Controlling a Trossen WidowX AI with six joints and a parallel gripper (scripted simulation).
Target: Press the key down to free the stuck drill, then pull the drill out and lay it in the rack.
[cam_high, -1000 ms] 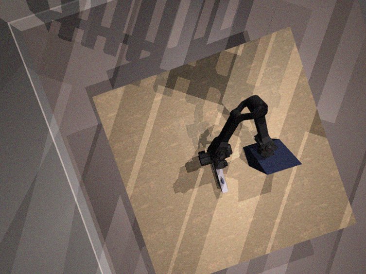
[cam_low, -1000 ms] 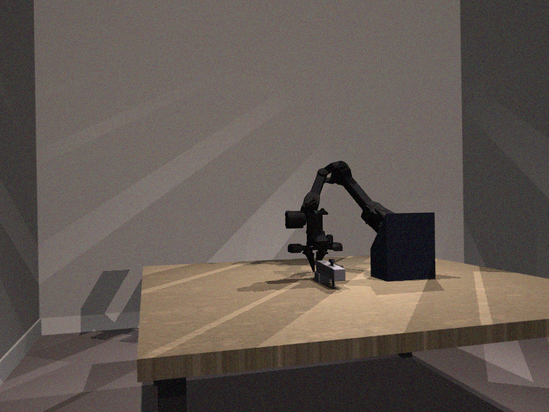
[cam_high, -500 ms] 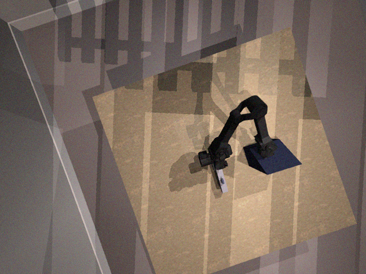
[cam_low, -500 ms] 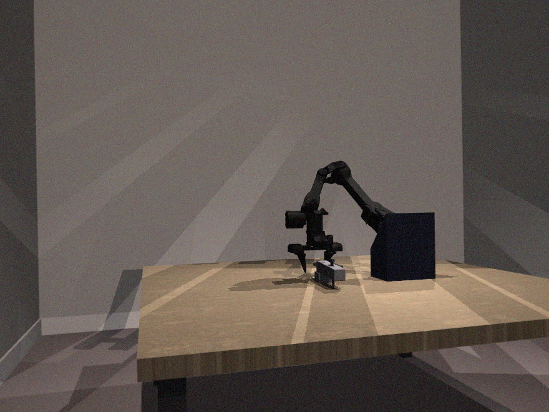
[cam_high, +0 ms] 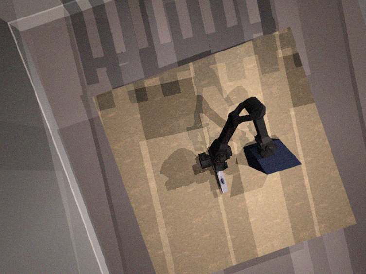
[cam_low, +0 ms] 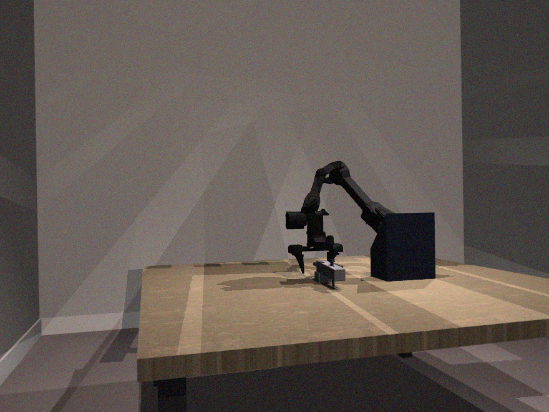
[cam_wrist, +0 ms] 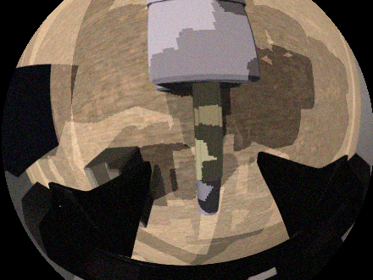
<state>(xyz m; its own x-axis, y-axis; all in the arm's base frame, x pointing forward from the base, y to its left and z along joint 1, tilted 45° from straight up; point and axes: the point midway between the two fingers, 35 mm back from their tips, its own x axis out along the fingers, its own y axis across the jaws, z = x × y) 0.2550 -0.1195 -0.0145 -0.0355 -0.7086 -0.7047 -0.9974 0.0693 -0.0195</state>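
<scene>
Now: the drill 40 mm to the left of my gripper tip and 30 mm above it. Also, from my gripper tip: thin dark stub (170 mm to the left, 30 mm above, 10 mm ahead); then small grey rack (80 mm behind, 20 mm to the right); then light grey block (140 mm to the left, 20 mm above, 10 mm ahead).
</scene>
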